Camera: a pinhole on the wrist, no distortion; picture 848 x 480 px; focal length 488.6 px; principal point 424.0 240.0 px. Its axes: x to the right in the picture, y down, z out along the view. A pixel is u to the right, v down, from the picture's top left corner.
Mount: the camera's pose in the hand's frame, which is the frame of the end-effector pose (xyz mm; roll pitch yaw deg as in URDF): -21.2 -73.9 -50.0 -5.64 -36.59 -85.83
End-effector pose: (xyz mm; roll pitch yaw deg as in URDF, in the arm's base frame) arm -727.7 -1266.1 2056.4 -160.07 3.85 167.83
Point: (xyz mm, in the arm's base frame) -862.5 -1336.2 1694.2
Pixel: 636 398
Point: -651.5 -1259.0 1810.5
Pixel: 452 159
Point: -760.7 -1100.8 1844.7
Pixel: 260 374
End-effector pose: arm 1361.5 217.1 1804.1 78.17 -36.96 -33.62
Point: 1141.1 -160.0 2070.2
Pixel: 588 389
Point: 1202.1 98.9 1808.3
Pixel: 587 142
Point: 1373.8 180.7 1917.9
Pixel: outside the picture
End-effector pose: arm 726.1 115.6 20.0 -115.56 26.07 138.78
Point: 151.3 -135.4 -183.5
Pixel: outside the picture
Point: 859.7 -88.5 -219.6
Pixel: 269 116
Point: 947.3 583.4 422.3
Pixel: behind the camera
